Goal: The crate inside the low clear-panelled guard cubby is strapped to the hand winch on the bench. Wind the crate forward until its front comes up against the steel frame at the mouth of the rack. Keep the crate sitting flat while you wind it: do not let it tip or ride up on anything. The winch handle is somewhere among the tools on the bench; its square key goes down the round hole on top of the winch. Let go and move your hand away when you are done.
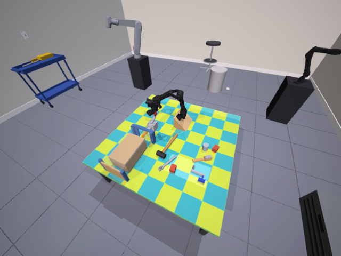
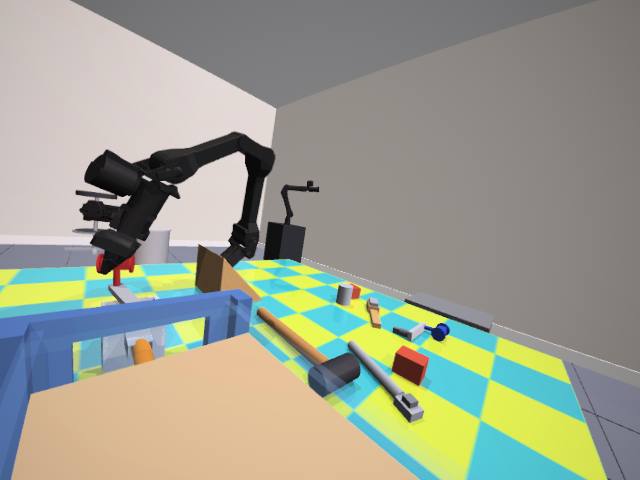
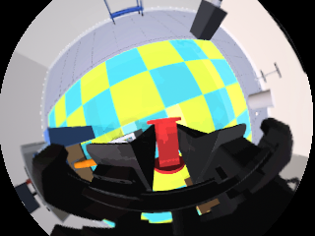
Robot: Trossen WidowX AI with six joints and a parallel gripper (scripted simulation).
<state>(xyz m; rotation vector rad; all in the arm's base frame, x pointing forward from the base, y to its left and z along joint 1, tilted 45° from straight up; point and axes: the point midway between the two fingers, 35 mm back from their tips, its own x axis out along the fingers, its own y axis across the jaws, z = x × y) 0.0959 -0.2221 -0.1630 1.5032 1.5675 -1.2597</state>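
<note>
Right now my gripper tip is 4 cm short of the winch handle, 3 cm to the right of it and 3 cm above it. From my gripper tip the other things lie so: brush 23 cm ahead, 69 cm to the left, 11 cm below; red grip 2 cm to the left; grey winch 9 cm ahead, 3 cm to the left, 10 cm below.
</note>
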